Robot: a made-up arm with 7 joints. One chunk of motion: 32 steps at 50 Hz.
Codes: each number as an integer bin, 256 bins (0 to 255) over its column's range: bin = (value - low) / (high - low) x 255, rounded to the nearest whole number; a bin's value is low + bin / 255 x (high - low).
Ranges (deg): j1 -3..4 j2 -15..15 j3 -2..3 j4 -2..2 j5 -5..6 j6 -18..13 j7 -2..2
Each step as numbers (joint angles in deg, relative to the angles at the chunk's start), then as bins.
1 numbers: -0.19 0.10 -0.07 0.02 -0.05 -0.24 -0.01
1 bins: 102 128 98 129 115 146 127
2 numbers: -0.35 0.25 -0.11 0.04 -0.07 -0.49 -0.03
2 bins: 97 130 96 130 114 144 126
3 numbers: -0.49 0.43 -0.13 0.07 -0.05 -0.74 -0.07
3 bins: 91 131 95 132 115 142 123
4 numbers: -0.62 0.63 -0.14 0.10 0.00 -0.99 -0.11
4 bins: 87 133 95 134 116 140 120
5 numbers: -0.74 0.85 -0.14 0.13 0.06 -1.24 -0.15
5 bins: 82 135 95 136 117 138 118
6 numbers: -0.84 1.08 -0.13 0.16 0.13 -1.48 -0.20
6 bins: 79 137 95 138 119 136 115
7 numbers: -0.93 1.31 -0.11 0.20 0.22 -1.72 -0.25
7 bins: 75 139 96 140 121 134 112
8 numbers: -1.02 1.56 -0.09 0.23 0.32 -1.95 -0.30
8 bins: 72 141 97 142 123 132 108
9 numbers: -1.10 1.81 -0.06 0.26 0.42 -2.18 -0.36
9 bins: 69 143 99 144 126 130 105
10 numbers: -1.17 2.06 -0.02 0.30 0.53 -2.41 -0.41
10 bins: 67 145 101 147 128 128 101
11 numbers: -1.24 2.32 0.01 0.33 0.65 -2.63 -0.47
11 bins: 64 147 103 149 131 126 98
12 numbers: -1.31 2.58 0.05 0.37 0.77 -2.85 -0.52
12 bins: 62 149 105 151 134 125 94
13 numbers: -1.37 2.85 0.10 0.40 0.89 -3.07 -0.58
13 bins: 59 152 107 153 137 123 91
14 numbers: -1.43 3.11 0.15 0.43 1.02 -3.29 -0.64
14 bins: 57 154 110 155 140 121 87
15 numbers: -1.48 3.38 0.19 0.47 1.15 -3.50 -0.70
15 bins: 55 156 112 157 143 119 83
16 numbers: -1.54 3.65 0.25 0.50 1.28 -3.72 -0.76
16 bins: 53 159 115 159 146 117 79
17 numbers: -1.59 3.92 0.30 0.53 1.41 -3.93 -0.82
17 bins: 51 161 117 161 149 116 75
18 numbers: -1.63 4.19 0.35 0.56 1.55 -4.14 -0.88
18 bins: 50 163 120 163 152 114 71
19 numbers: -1.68 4.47 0.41 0.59 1.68 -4.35 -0.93
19 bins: 48 165 123 165 155 112 68
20 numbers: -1.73 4.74 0.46 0.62 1.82 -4.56 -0.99
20 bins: 46 168 125 167 158 111 64
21 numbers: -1.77 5.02 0.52 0.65 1.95 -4.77 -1.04
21 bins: 45 170 129 169 161 109 61
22 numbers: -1.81 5.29 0.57 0.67 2.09 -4.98 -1.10
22 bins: 43 172 131 170 164 107 57
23 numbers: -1.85 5.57 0.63 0.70 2.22 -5.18 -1.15
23 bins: 42 175 134 172 167 105 54
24 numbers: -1.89 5.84 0.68 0.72 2.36 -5.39 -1.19
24 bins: 40 177 137 173 171 104 52
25 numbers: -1.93 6.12 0.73 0.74 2.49 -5.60 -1.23
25 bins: 39 180 139 175 174 102 49
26 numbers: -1.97 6.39 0.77 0.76 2.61 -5.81 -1.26
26 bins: 38 182 141 176 176 100 47
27 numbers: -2.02 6.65 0.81 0.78 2.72 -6.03 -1.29
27 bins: 36 184 143 177 179 98 45
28 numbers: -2.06 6.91 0.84 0.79 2.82 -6.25 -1.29
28 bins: 34 186 145 178 181 97 45
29 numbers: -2.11 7.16 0.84 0.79 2.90 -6.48 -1.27
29 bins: 32 188 145 178 183 95 47
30 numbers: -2.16 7.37 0.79 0.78 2.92 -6.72 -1.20
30 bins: 31 190 142 177 184 93 51
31 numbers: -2.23 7.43 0.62 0.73 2.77 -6.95 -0.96
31 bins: 28 191 134 174 180 91 66
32 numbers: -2.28 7.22 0.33 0.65 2.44 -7.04 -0.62
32 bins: 26 189 119 169 172 90 88
